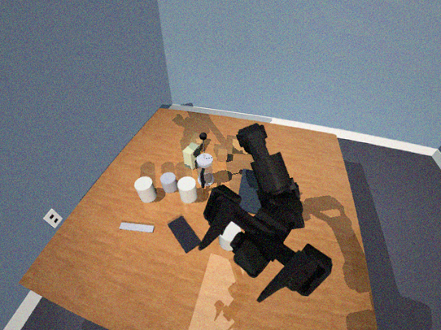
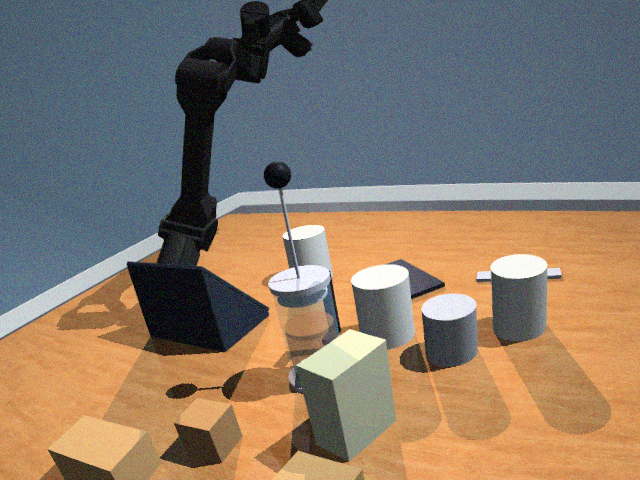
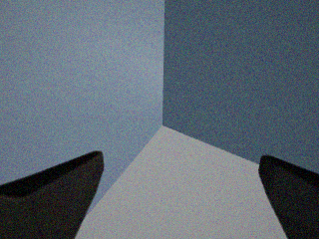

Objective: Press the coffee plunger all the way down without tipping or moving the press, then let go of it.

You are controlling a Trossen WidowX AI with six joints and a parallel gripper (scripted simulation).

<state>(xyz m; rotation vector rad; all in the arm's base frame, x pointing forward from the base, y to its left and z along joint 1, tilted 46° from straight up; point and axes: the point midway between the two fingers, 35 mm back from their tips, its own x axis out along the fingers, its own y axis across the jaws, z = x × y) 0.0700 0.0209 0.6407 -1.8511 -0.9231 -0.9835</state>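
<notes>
Right now the coffee press is 55 cm to the right of my gripper tip, 41 cm below it and 19 cm ahead of it. The rest, counted from my gripper tip: pale yellow box (67 cm to the right, 49 cm below, 28 cm ahead).
</notes>
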